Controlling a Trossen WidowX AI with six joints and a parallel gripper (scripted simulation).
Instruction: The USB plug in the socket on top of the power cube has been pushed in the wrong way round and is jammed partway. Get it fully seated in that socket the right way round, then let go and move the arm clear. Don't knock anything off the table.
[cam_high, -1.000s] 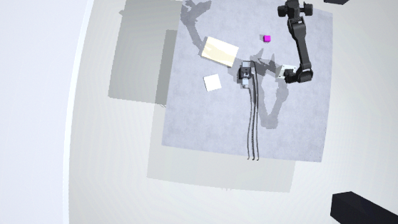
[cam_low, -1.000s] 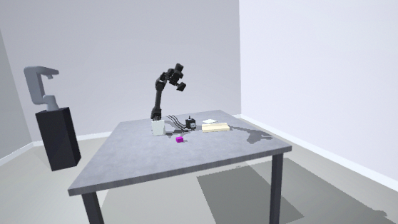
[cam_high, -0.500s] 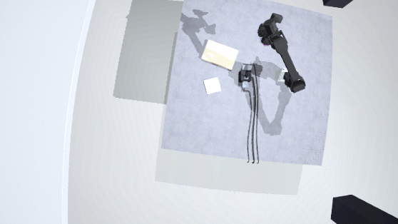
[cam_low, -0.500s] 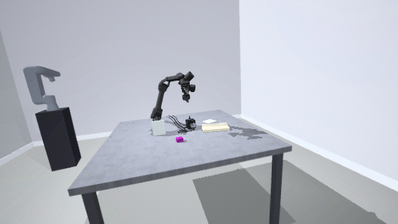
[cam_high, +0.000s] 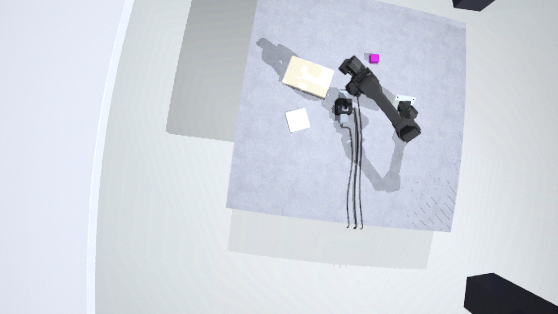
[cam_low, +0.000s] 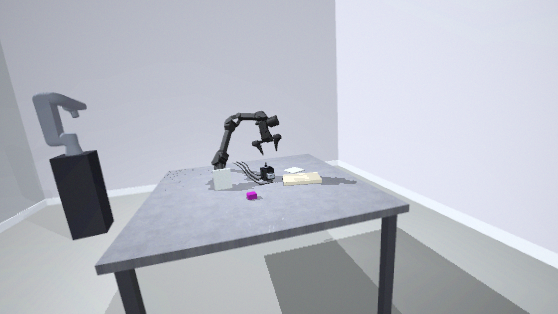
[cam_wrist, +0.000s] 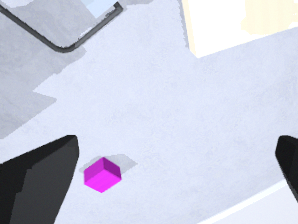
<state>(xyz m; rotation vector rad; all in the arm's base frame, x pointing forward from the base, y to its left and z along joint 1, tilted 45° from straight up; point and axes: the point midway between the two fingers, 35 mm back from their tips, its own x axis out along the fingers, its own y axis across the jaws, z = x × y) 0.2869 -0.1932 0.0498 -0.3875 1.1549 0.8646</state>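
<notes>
Now: the dark USB plug 1 cm ahead of my gripper tip, 13 cm to the left of it and 11 cm below it. Also, from my gripper tip: white pad: 25 cm ahead, 18 cm to the left, 20 cm below; then magenta cube: 19 cm behind, 17 cm to the right, 18 cm below; then cream flat block: 19 cm ahead, 6 cm to the right, 19 cm below.
</notes>
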